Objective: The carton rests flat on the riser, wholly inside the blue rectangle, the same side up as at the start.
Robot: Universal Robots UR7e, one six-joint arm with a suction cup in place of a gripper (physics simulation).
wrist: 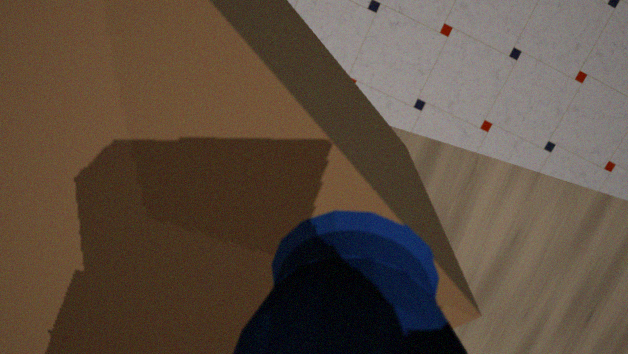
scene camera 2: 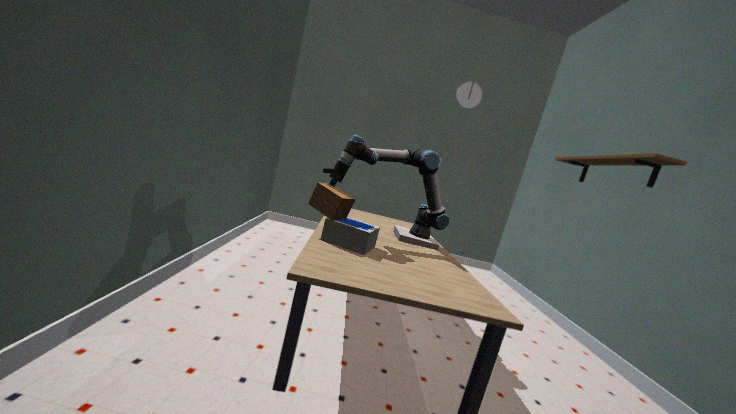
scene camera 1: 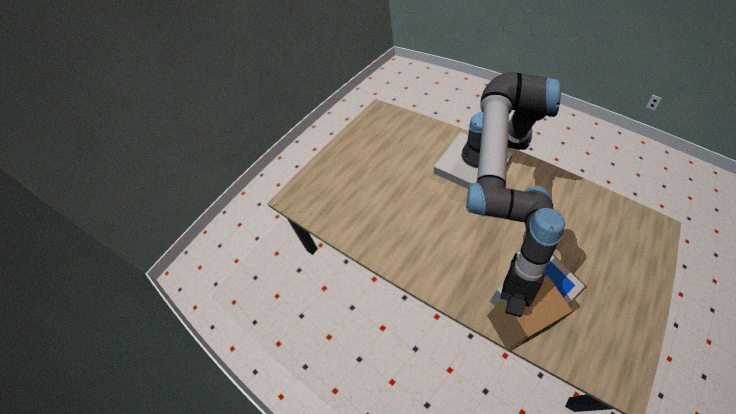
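The brown carton hangs tilted from my suction gripper, whose blue cup is on its top face near one edge, so the gripper is shut on the carton. In scene camera 1 the cup is hidden behind the wrist. The grey riser stands on the table below. The carton's low end is close over the riser's top in scene camera 2; I cannot tell whether they touch. The blue rectangle on the riser is partly covered from view by the carton, which reaches out past the riser's front side.
The wooden table carries the arm's pale base plate toward its back edge. The table's front edge is close to the carton's outer corner in scene camera 1. A wall shelf is at the right.
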